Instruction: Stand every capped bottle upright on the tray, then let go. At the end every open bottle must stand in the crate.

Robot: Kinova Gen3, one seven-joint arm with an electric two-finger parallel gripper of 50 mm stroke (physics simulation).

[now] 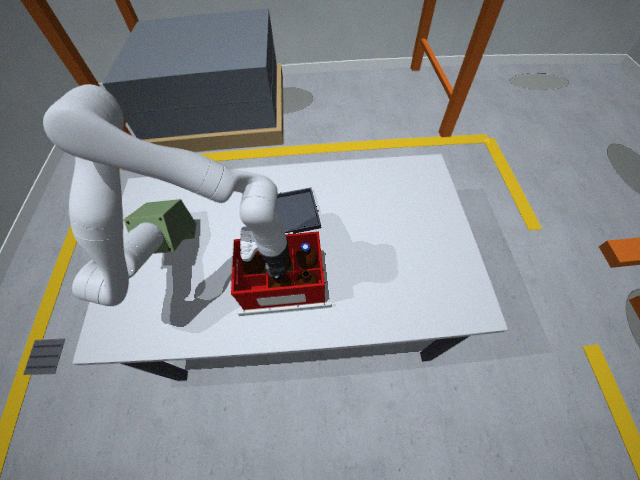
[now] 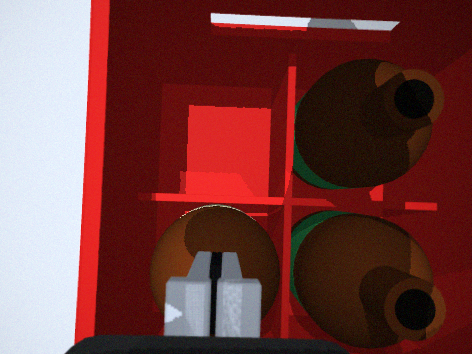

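Pixels of known places: gripper, fingertip midpoint: (image 1: 273, 273) (image 2: 216, 279); arm's base, origin of the base link: (image 1: 149, 235).
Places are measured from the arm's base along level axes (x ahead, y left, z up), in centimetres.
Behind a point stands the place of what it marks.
Observation:
The red crate (image 1: 279, 300) {x 39.7, y -22.5, z -11.3 cm} (image 2: 95, 175) {x 35.2, y -22.0, z -2.2 cm} stands on the table. My gripper (image 1: 277, 275) {x 39.3, y -17.3, z -2.5 cm} (image 2: 216, 279) {x 39.3, y -17.3, z -2.5 cm} is shut and empty, low over the front middle compartment. A brown bottle (image 2: 167, 255) {x 39.0, y -19.8, z -7.9 cm} stands below it there; its top is hidden by the fingers. Two brown open bottles (image 2: 345, 135) {x 32.8, y -10.7, z -7.4 cm} (image 2: 345, 260) {x 39.2, y -10.7, z -7.5 cm} stand upright in the back left and back middle compartments. A bottle with a blue-and-white cap (image 1: 305, 247) {x 49.7, y -9.0, z -3.4 cm} stands at the back right, and an open bottle (image 1: 306, 279) {x 48.9, y -19.3, z -5.0 cm} at the front right. The front left compartment holds no bottle. The dark tray (image 1: 299, 209) {x 48.8, y 18.0, z -19.3 cm} lies behind the crate, partly hidden by the arm.
A green block (image 1: 178, 224) {x 6.7, y 7.1, z -5.4 cm} is at the arm's base, left of the crate. The white table (image 1: 403, 206) {x 90.9, y 14.1, z -19.8 cm} carries the crate and tray. A thin pale strip (image 1: 284, 309) {x 40.5, y -23.7, z -17.0 cm} lies along the crate's front. Crate walls and dividers (image 2: 286, 250) {x 39.0, y -13.3, z -10.3 cm} stand close around the fingers.

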